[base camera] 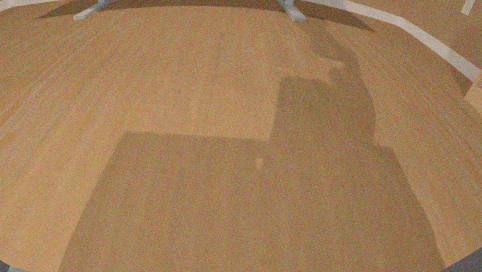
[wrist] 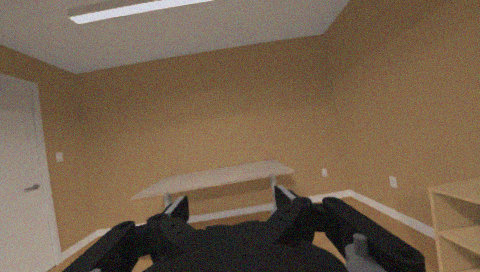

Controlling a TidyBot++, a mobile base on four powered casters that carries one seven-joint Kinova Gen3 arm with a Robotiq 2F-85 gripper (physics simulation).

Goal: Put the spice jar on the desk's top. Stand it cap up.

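Places are measured from the arm's base along level axes (x down, y left, z ahead), in millimetres.
Pixels of known places: gripper, fingertip midpoint: (wrist: 232,200).
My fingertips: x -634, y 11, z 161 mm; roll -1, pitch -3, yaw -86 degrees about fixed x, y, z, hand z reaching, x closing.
Note:
Behind a point stands the place of what it marks.
The desk (base camera: 296,16) @(x 372, y -334, z 1439 mm) (wrist: 220,177) @(x -323, y 226, z 1588 mm) stands against the far wall. In the wrist view its pale top shows beyond the fingers, below the middle of the picture; in the base view its light grey feet show at the top edge. My gripper (wrist: 232,200) @(x -633, y 11, z 161 mm) is open, with nothing between its fingers, and points across the room toward the desk from some distance. The gripper does not show in the base view. The spice jar does not show in either view.
A light wooden shelf unit (wrist: 435,212) @(x -64, y -1114, z 856 mm) stands at the right. A white door (wrist: 22,175) @(x -670, y 2231, z 1535 mm) is at the left. Shadows of the base and arm lie on the wooden floor (base camera: 200,100) @(x 397, y 59, z 616 mm) between the base and the desk.

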